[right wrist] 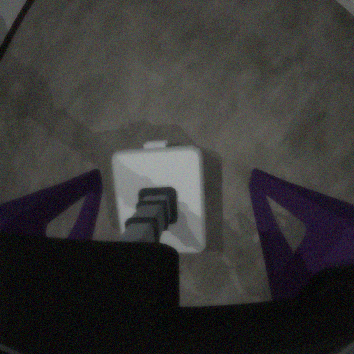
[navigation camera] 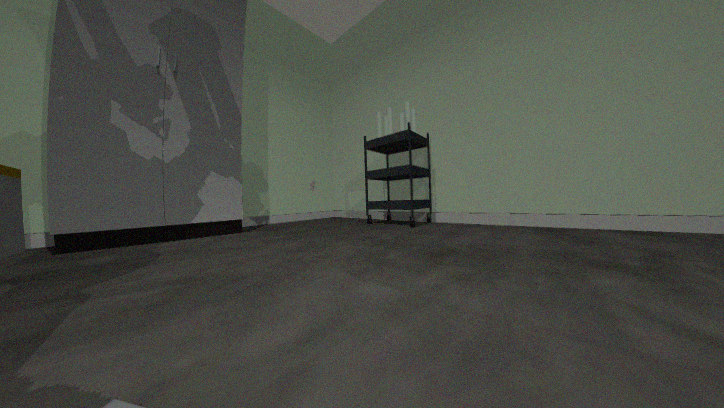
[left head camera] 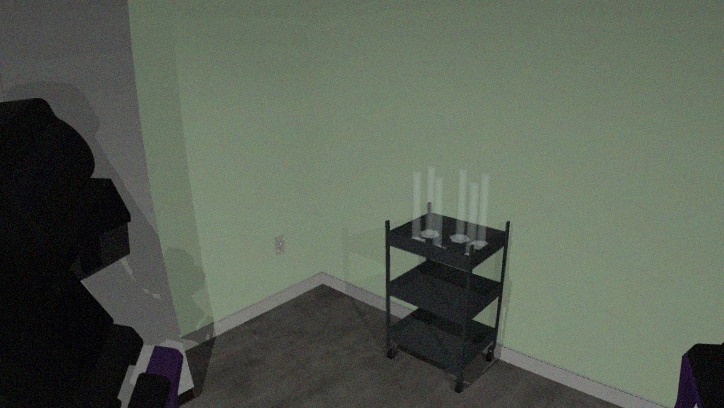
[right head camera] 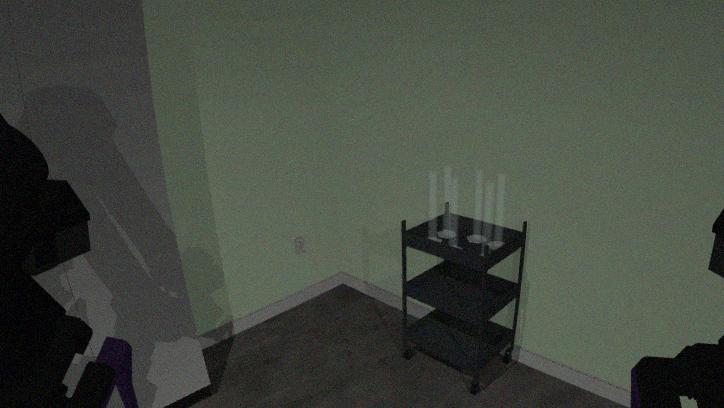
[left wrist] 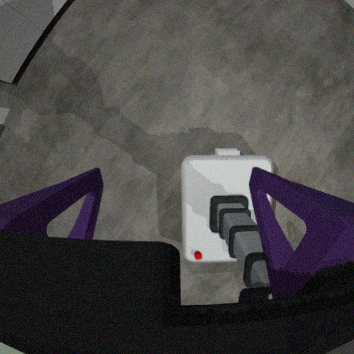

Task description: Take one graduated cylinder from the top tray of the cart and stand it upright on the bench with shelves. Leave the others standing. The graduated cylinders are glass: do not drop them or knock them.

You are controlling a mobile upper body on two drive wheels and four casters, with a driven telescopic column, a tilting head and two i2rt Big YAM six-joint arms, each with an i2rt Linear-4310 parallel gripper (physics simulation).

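Frame: origin at the left arm's base, x ahead, y left, z up, level; millimetres.
Seen in the pictures: left gripper, between the fingertips: [right head camera: 85, 403] [left wrist: 175, 175]; right gripper, between the fingertips: [right wrist: 175, 176].
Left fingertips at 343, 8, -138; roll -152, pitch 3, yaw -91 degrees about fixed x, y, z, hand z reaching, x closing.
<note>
Pixels of each thing's top centre, then the offset from my left fingertips to it, as dx, dy, dz. "spot": a spot on its surface instead.
- graduated cylinder, centre of its top: [right head camera: 432, 172] [left head camera: 416, 172] [navigation camera: 378, 113] +1732, -290, -274
- grey unit with a yellow edge, a spot on its surface: [navigation camera: 10, 212] spot: +545, +1594, -1056
A dark three-tier cart [left head camera: 388, 283] [right head camera: 404, 283] [navigation camera: 430, 182] stands against the green wall near a room corner, some way off. Several clear graduated cylinders stand upright on its top tray; one graduated cylinder [left head camera: 416, 202] [right head camera: 432, 202] [navigation camera: 378, 123] is at the left of the group. The bench with shelves does not show in these views. My left gripper [left wrist: 175, 175] is open, with nothing between its purple fingers. My right gripper [right wrist: 175, 176] is open, with nothing between its fingers. Both are far from the cart.
A tall grey cabinet [left head camera: 101, 45] [right head camera: 101, 50] [navigation camera: 101, 192] stands at the left of the corner. A grey unit with a yellow edge [navigation camera: 10, 212] shows at the far left of the navigation view. The robot's white base [left wrist: 200, 175] [right wrist: 185, 165] is below the grippers.
</note>
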